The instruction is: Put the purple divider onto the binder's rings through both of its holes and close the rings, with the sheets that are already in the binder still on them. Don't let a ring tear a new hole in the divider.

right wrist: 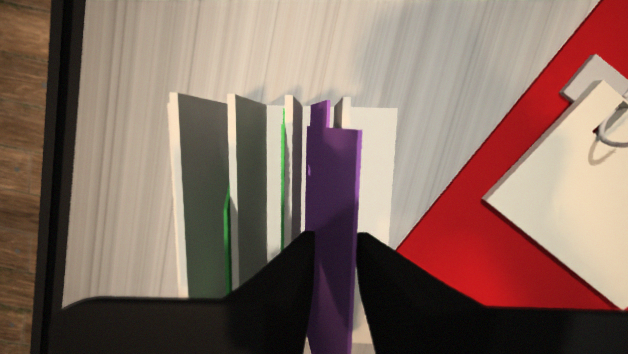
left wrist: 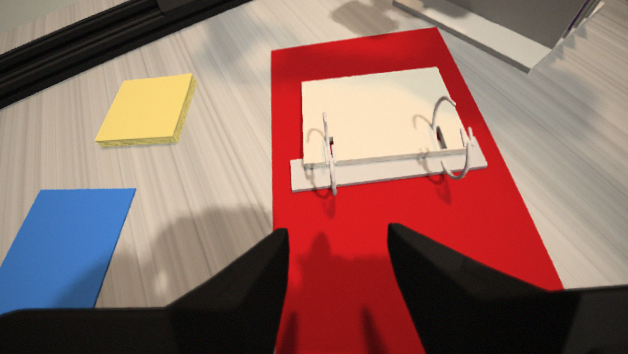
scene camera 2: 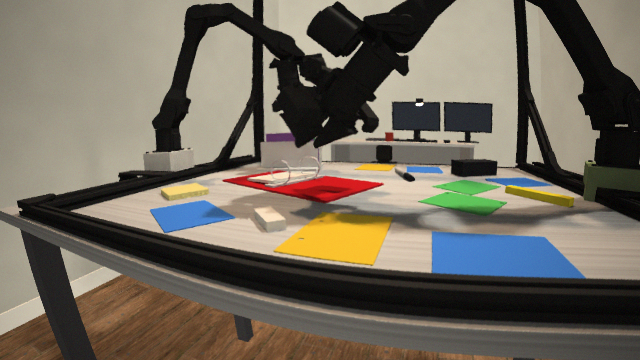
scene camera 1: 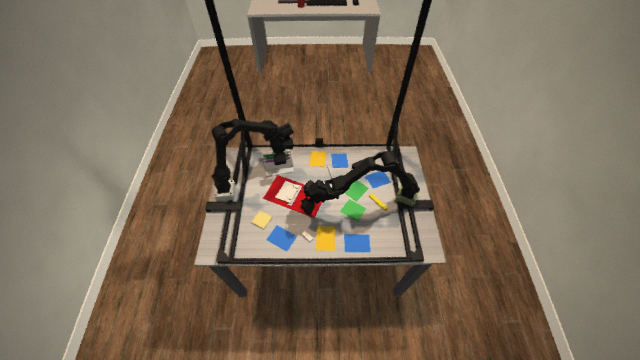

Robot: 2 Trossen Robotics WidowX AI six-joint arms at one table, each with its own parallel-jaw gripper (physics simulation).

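Places are measured from the left arm's base along level axes (x left, y down, z back), in centimetres.
Pixels of known places: left gripper, between the fingertips: (left wrist: pixel 337 236) (scene camera 2: pixel 305 146) (scene camera 1: pixel 303 198); right gripper, between the fingertips: (right wrist: pixel 335 242); left arm's base, origin of its link: (scene camera 2: pixel 616 165) (scene camera 1: pixel 408 192); right arm's base, origin of its link: (scene camera 2: pixel 168 151) (scene camera 1: pixel 223 188).
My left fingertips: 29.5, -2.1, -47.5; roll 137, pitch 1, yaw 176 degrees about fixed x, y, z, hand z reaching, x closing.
For each thing: its middle in the pictures, then the offset to it from my left fingertips, as dx, dy, dz.
- purple divider, middle of its body: (right wrist: pixel 321 249) (scene camera 2: pixel 292 149) -16.3, +2.7, -24.6
- white rack, middle of its body: (right wrist: pixel 274 251) (scene camera 2: pixel 291 154) (scene camera 1: pixel 278 161) -17.8, +4.1, -26.9
- yellow pad, middle of its body: (left wrist: pixel 148 108) (scene camera 2: pixel 183 191) (scene camera 1: pixel 262 219) +17.4, +7.4, -15.4
- eraser, middle of its body: (scene camera 2: pixel 268 218) +14.7, +7.3, +10.0
- yellow sheet, middle of its body: (scene camera 2: pixel 342 232) (scene camera 1: pixel 325 238) +11.3, +7.8, +18.6
- yellow bar, middle of its body: (scene camera 2: pixel 537 195) (scene camera 1: pixel 378 201) -20.2, +7.3, +34.6
- black box, middle of its body: (scene camera 2: pixel 474 167) -38.6, +6.2, +17.5
The purple divider (right wrist: pixel 334 195) (scene camera 2: pixel 280 137) stands upright in the white rack (right wrist: pixel 376 165) (scene camera 2: pixel 275 153). My right gripper (right wrist: pixel 335 242) is slightly open over it, with a fingertip on each side of the divider in the right wrist view and no grip visible. In scene camera 2 the right fingers are hidden behind the left arm. The red binder (left wrist: pixel 480 210) (scene camera 2: pixel 350 186) (scene camera 1: pixel 272 194) lies open, its two rings standing with their halves apart. Cream sheets (left wrist: pixel 372 115) (right wrist: pixel 565 200) are on the rings. My left gripper (left wrist: pixel 337 236) is open and empty above the binder's ring-free cover.
Green dividers (right wrist: pixel 283 185) also stand in the rack. Around the binder lie a yellow pad (left wrist: pixel 145 110) (scene camera 1: pixel 261 220), an eraser (scene camera 2: pixel 269 219), blue sheets (scene camera 2: pixel 192 215), a yellow sheet (scene camera 2: pixel 340 237), green sheets (scene camera 2: pixel 462 202) and a yellow bar (scene camera 2: pixel 539 195). A black box (scene camera 2: pixel 474 167) stands behind.
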